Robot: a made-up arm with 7 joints. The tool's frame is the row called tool.
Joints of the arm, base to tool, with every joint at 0 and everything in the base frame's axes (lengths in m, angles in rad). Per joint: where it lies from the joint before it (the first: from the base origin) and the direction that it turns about. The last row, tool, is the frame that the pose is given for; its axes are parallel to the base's.
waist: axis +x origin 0 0 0.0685
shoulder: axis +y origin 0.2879 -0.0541 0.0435
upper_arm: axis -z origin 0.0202 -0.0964 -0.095
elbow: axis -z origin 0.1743 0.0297 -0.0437
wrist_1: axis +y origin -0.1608 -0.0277 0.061
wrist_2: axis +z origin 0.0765 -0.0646 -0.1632
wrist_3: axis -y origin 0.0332 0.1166 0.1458
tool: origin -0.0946 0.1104 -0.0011
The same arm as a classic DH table. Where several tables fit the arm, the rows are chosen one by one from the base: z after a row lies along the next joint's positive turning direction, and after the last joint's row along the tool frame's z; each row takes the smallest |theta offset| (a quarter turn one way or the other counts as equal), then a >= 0, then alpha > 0; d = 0 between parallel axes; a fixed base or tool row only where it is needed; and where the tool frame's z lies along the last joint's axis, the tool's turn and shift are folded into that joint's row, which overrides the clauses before.
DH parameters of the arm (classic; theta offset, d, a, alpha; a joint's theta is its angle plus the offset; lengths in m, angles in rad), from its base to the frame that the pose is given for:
base (fixed): 1.5708 0.0685 0 1.5708
waist: 1.5708 0.2879 0.0435 1.5708
shoulder: 1.5708 -0.1505 0.0202 -1.5708
upper_arm: -0.1688 0 0.1768 0
elbow: 0.1688 0.0777 -0.1608 1.5708
wrist_1: 0 -0.0923 0.0765 1.5708
wrist_2: 0 -0.0174 0.0332 1.5708
wrist_3: 0 -0.227 -0.0946 -1.5708
tool (fixed): 0 -0.0011 0 0

